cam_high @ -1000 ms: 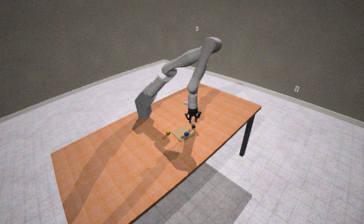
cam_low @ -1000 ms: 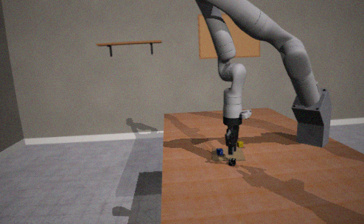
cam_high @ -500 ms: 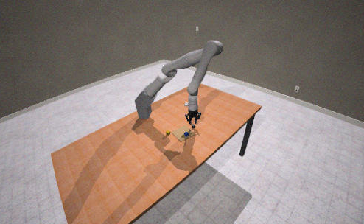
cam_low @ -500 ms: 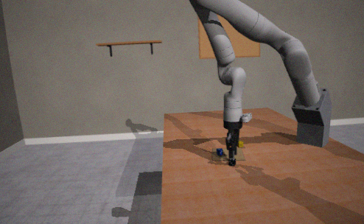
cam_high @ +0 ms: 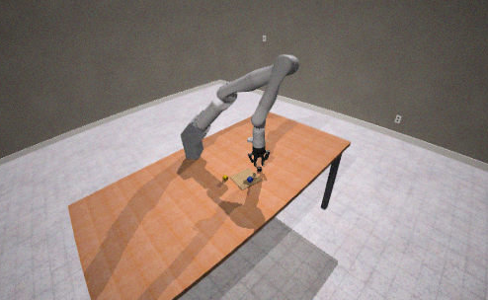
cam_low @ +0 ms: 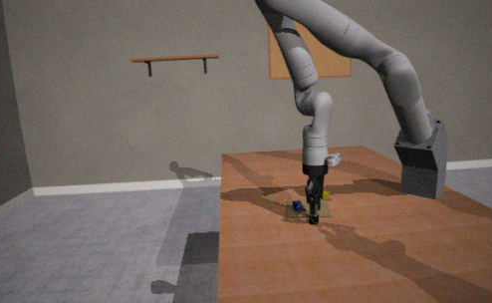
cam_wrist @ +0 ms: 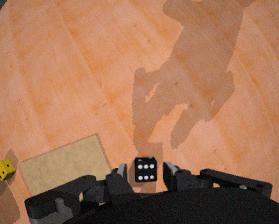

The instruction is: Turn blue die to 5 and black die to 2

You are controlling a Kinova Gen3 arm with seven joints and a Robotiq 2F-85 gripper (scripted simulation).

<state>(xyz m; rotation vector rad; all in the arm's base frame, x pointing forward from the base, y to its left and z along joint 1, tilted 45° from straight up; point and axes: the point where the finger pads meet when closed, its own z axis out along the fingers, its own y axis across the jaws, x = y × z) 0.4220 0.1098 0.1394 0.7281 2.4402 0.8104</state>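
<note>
Right now the black die is 4 cm below my hand. Also, from my hand: blue die: 4 cm ahead, 11 cm to the right, 4 cm below; then yellow die: 7 cm behind, 21 cm to the right, 4 cm below; then tan mat: 1 cm ahead, 11 cm to the right, 5 cm below.
</note>
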